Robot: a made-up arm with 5 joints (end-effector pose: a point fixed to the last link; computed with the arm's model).
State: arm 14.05 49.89 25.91 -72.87 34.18
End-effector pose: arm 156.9 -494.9 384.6 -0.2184 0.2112 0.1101 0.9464
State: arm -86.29 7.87 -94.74 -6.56 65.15
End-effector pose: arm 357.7 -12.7 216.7 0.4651 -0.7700 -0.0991 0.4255
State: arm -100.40 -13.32 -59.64 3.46 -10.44
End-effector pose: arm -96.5 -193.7 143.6 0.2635 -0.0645 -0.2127 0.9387
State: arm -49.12 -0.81 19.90 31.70 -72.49
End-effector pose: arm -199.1 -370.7 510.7 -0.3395 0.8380 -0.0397 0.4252
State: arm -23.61 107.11 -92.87 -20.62 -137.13
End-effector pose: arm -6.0 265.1 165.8 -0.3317 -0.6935 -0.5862 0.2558
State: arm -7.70 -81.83 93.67 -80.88 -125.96
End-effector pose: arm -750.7 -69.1 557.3 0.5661 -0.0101 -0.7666 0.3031
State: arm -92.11 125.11 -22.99 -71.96 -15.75
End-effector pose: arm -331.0 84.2 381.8 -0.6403 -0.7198 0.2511 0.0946
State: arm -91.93 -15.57 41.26 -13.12 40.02
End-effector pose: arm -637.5 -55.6 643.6 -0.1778 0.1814 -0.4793 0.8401
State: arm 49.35 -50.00 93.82 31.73 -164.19
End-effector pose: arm -20.1 -420.9 723.6 0.3484 -0.3461 0.8679 0.0747
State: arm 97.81 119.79 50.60 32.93 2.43
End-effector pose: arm 333.7 284.5 -1.0 0.5776 -0.6065 -0.2189 0.5007
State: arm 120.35 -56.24 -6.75 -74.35 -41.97
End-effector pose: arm 180.9 144.5 401.5 0.0613 0.1759 0.7021 0.6873
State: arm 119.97 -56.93 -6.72 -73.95 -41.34
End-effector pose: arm 182.8 142.8 400.8 0.0703 0.1691 0.7031 0.6871
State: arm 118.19 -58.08 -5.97 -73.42 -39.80
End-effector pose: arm 193.3 132.9 400.7 0.0919 0.1521 0.6946 0.6971
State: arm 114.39 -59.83 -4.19 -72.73 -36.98
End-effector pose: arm 215.0 109.8 401.3 0.1294 0.1188 0.6708 0.7205
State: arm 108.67 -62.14 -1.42 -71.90 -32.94
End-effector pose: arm 244.3 70.7 402.3 0.1777 0.0666 0.6293 0.7536
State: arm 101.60 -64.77 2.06 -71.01 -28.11
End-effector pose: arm 273.9 15.6 403.3 0.2263 -0.0025 0.5716 0.7887
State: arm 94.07 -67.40 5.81 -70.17 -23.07
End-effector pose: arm 295.6 -50.1 404.1 0.2650 -0.0808 0.5042 0.8180
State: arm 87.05 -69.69 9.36 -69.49 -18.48
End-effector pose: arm 305.4 -116.7 404.7 0.2884 -0.1564 0.4369 0.8375
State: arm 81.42 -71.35 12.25 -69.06 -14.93
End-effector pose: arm 305.1 -172.7 405.1 0.2980 -0.2170 0.3804 0.8482
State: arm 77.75 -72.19 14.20 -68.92 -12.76
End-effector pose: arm 300.4 -210.3 405.7 0.2991 -0.2549 0.3421 0.8535
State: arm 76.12 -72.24 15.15 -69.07 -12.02
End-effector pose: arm 296.8 -227.5 406.5 0.2971 -0.2687 0.3236 0.8572
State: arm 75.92 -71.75 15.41 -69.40 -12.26
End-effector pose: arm 295.7 -230.3 407.6 0.2944 -0.2660 0.3191 0.8607
